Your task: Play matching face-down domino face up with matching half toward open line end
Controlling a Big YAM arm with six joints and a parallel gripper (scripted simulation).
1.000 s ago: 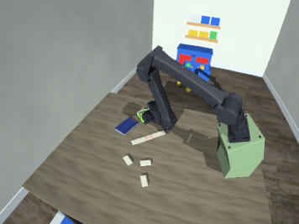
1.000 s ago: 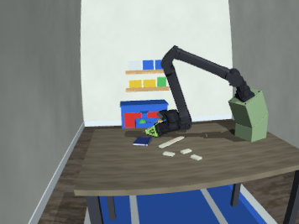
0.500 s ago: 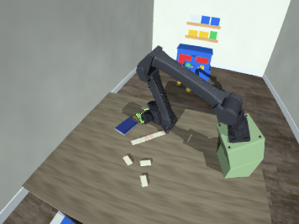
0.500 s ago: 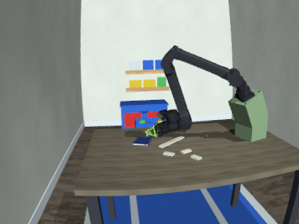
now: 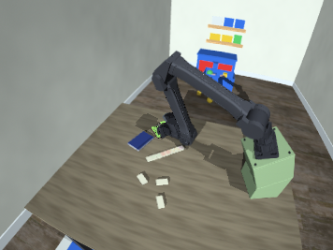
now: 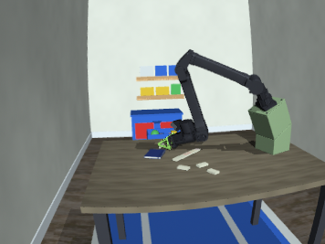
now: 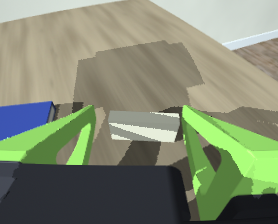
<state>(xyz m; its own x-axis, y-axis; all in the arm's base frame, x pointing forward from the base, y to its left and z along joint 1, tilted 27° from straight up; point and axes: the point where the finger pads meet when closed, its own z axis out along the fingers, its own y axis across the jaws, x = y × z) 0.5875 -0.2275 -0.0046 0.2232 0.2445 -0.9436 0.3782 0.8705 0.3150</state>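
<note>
Now: hand 1 cm above the domino.
</note>
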